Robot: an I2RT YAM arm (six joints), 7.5 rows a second.
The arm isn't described. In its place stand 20 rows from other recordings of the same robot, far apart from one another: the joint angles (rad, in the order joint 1, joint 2, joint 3, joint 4, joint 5, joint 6), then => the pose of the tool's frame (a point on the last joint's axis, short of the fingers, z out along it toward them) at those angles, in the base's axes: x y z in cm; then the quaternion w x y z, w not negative.
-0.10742, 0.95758, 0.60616, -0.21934, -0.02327, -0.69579 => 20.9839, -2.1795, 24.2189, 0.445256, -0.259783, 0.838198, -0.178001
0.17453, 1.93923, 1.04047, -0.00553, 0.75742, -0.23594 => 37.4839, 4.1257, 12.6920, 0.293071, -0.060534, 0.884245, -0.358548
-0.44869, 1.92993, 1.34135, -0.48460, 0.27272, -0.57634 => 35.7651, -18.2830, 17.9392, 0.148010, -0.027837, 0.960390, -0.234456
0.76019, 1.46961, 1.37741, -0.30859, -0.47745, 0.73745 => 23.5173, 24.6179, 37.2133, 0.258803, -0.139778, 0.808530, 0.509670
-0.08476, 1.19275, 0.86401, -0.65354, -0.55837, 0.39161 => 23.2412, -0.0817, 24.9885, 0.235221, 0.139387, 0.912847, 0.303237
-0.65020, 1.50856, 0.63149, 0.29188, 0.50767, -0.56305 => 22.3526, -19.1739, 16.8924, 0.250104, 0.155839, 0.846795, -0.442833
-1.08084, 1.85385, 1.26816, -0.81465, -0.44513, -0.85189 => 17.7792, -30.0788, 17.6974, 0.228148, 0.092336, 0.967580, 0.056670
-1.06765, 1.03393, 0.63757, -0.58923, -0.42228, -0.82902 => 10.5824, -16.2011, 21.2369, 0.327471, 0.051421, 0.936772, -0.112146
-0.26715, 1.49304, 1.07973, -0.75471, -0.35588, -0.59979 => 28.3033, -6.4604, 23.4472, 0.251506, -0.194564, 0.945151, 0.074695
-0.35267, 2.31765, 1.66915, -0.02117, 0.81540, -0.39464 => 46.7781, -19.9787, 14.5991, 0.241908, 0.155285, 0.829858, -0.478228
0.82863, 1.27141, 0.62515, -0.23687, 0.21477, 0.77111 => 16.9771, 17.3899, 18.2060, 0.305913, 0.009198, 0.936698, 0.170085
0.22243, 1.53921, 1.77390, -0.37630, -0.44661, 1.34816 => 32.9244, 9.0231, 47.7721, 0.333645, 0.270328, 0.700407, 0.570118
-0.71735, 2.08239, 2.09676, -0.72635, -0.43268, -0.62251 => 36.6882, -30.0255, 33.7752, 0.439927, -0.047174, 0.891256, -0.099502
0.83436, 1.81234, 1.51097, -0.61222, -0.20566, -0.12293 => 26.4224, 30.2277, 26.8234, 0.267084, -0.463035, 0.820432, 0.202872
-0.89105, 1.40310, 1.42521, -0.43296, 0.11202, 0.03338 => 19.7944, -25.1238, 39.5516, 0.478128, 0.399885, 0.733849, -0.270095
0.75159, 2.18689, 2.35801, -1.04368, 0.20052, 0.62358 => 35.0969, 31.8301, 34.6402, 0.322711, -0.025633, 0.935231, 0.143329
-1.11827, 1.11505, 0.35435, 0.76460, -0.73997, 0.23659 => 11.9060, -18.9992, 22.5498, 0.706281, 0.212793, 0.673260, -0.051060
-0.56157, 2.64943, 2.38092, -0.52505, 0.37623, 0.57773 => 48.3892, -31.9888, 15.4749, 0.373612, 0.549985, 0.727333, -0.170050
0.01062, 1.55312, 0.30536, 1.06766, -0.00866, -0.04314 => 25.7812, 0.3047, 14.4548, 0.640616, -0.023410, 0.767472, -0.007092
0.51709, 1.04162, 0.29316, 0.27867, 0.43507, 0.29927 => 18.2874, 8.6741, 17.0518, 0.541836, 0.021779, 0.839517, 0.033925
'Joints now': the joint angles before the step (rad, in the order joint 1, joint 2, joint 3, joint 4, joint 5, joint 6). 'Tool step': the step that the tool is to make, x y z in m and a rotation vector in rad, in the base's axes. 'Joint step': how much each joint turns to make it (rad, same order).
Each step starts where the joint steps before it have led.
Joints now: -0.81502, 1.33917, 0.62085, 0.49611, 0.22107, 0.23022
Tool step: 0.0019, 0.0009, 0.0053, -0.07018, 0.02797, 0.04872
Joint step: 0.00315, -0.00332, -0.00127, 0.04563, -0.03119, -0.07781
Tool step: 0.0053, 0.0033, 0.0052, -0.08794, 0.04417, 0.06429
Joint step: 0.01703, 0.00120, 0.00016, 0.05102, -0.03294, -0.10034
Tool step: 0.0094, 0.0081, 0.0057, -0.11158, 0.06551, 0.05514
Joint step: 0.04235, 0.00088, 0.00130, 0.05070, -0.00038, -0.12780
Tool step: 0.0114, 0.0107, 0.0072, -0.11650, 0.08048, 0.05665
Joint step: 0.05376, -0.00240, 0.01104, 0.02623, 0.00456, -0.14229
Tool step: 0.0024, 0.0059, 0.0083, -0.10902, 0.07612, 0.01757
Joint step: 0.02157, -0.01929, 0.00712, 0.00602, 0.00631, -0.13427
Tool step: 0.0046, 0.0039, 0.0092, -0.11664, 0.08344, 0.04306
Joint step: 0.01687, -0.00767, 0.02081, 0.00050, -0.02815, -0.14458
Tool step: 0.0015, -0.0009, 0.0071, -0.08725, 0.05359, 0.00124
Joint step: 0.00008, -0.00005, 0.01868, 0.00645, -0.00526, -0.10261
